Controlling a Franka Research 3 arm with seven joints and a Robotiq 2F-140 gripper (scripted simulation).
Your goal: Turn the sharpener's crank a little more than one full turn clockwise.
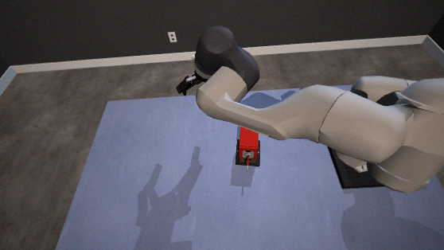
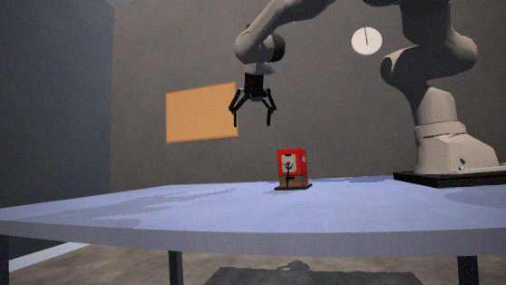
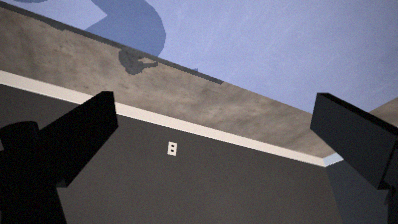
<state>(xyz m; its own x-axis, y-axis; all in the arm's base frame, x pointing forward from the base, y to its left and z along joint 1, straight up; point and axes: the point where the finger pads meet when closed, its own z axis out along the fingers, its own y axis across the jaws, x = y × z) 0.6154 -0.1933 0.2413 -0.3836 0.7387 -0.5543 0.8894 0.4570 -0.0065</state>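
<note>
Right now the crank is 22 cm below my hand, 20 cm behind it and 7 cm to the left of it.
</note>
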